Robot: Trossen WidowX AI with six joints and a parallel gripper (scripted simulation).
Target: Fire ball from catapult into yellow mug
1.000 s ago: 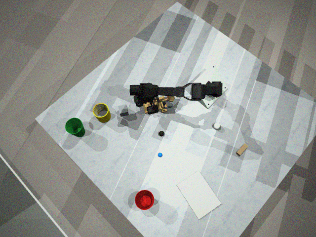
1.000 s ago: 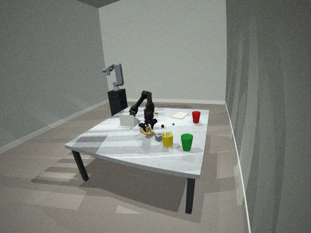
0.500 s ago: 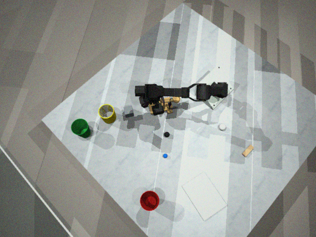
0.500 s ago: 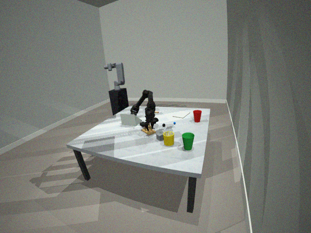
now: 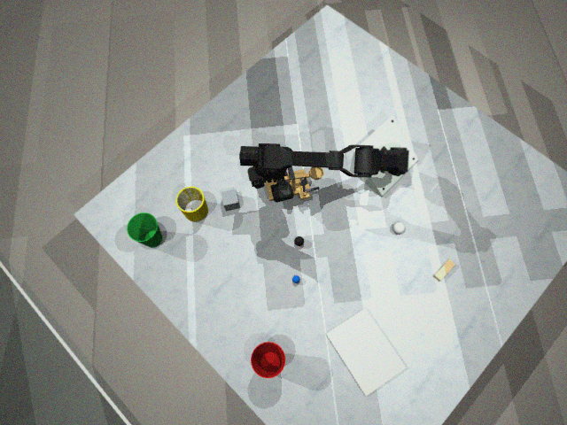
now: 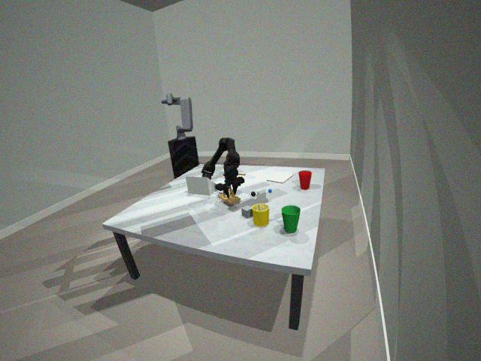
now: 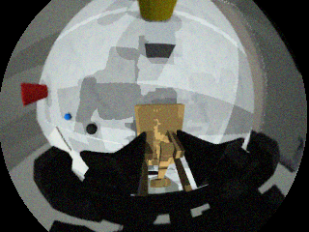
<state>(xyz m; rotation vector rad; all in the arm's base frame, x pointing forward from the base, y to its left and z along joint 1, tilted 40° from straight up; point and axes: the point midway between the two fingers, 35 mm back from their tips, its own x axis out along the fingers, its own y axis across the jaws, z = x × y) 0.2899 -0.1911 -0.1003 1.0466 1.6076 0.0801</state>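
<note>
Now: the dark ball 170 mm to the left of my gripper tip, 90 mm ahead of it and 60 mm below it. Also, from my gripper tip: small grey block 130 mm ahead, 100 mm to the right, 50 mm below; then yellow mug 230 mm ahead, 170 mm to the right, 40 mm below; then wooden catapult 60 mm to the left, 50 mm behind, 20 mm above.
</note>
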